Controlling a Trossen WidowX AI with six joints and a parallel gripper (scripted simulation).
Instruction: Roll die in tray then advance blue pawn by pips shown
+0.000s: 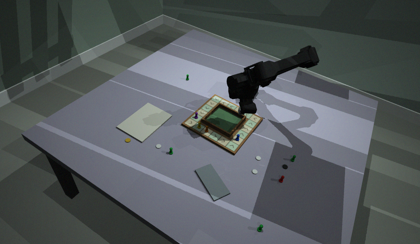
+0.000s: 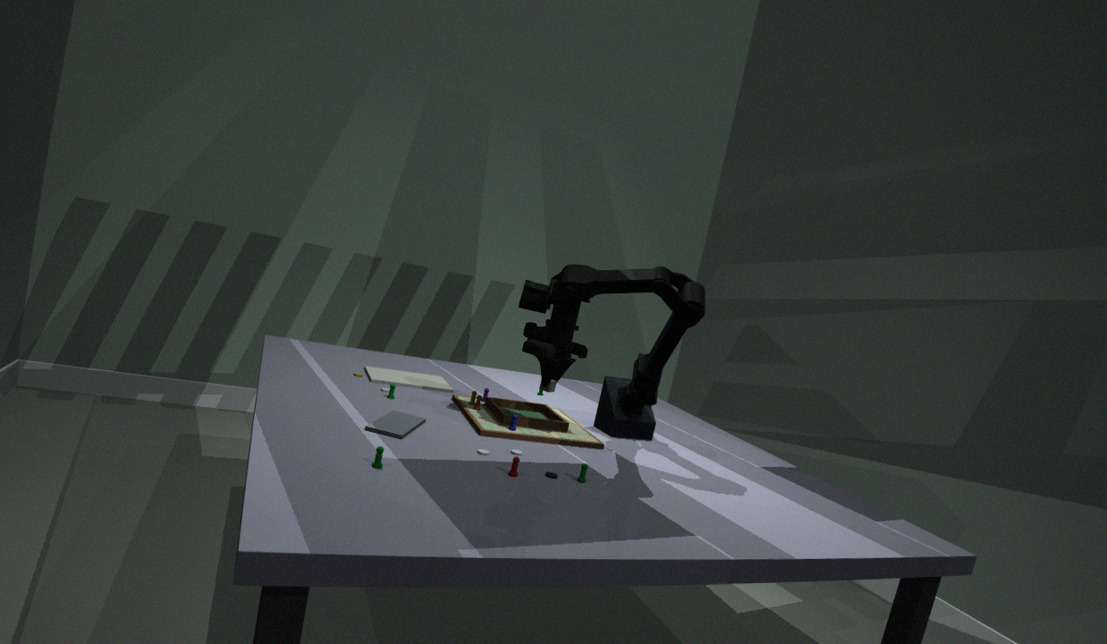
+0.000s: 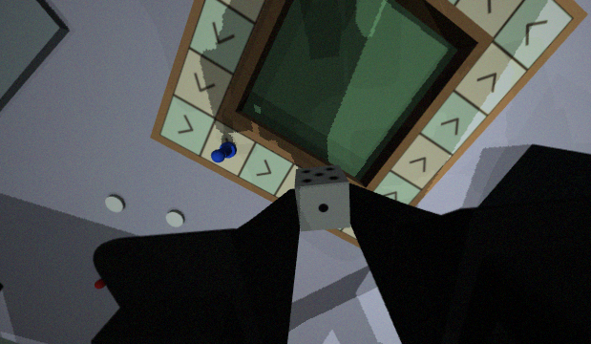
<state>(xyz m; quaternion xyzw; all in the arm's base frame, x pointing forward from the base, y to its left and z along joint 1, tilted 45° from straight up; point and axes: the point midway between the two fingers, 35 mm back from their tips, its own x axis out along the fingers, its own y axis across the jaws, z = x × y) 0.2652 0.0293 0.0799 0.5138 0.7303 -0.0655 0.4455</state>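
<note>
The blue pawn is 80 mm ahead of my gripper tip, 40 mm to the left of it and 80 mm below it. The rest, counted from my gripper tip: yellow pawn (120 mm ahead, 140 mm to the right, 80 mm below); then orange pawn (120 mm ahead, 100 mm to the right, 80 mm below); then white die (right at my gripper tip).
</note>
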